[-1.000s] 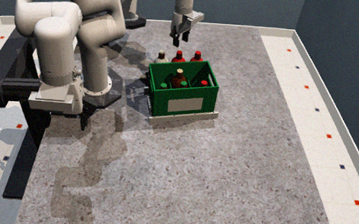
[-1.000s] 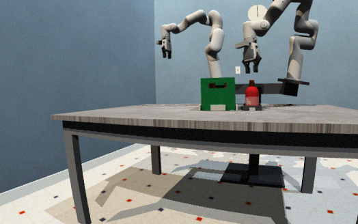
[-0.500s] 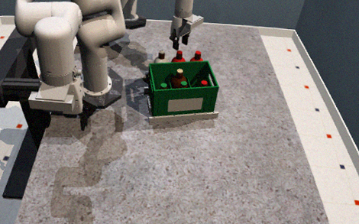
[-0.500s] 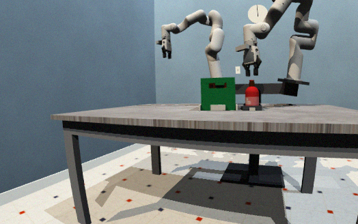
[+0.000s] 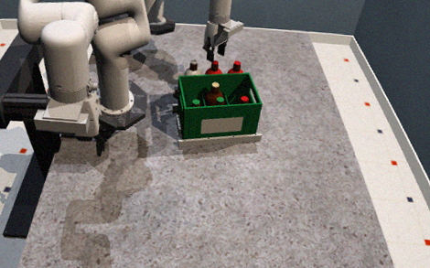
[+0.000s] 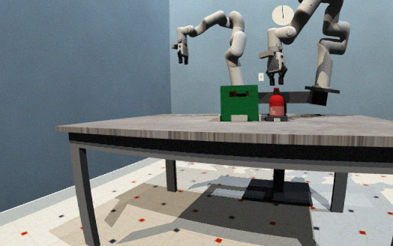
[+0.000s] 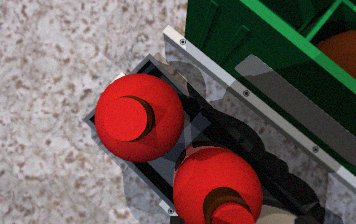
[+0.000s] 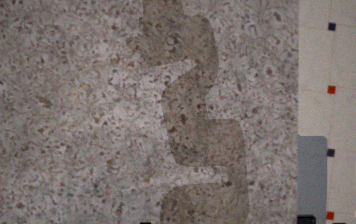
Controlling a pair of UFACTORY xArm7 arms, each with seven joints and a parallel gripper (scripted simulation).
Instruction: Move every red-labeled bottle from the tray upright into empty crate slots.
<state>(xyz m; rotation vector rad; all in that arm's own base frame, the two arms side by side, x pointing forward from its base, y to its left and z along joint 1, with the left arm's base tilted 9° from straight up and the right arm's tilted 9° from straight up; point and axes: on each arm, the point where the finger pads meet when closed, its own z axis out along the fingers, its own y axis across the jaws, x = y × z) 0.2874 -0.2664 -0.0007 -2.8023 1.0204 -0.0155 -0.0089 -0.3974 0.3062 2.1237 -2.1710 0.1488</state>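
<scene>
Right now my left hand is 11 cm above the pale bottle, 8 cm past it and 2 cm to the left of it. Round my left hand: green crate 19 cm to the right, 11 cm below, 3 cm ahead; dark tray 18 cm below.
</scene>
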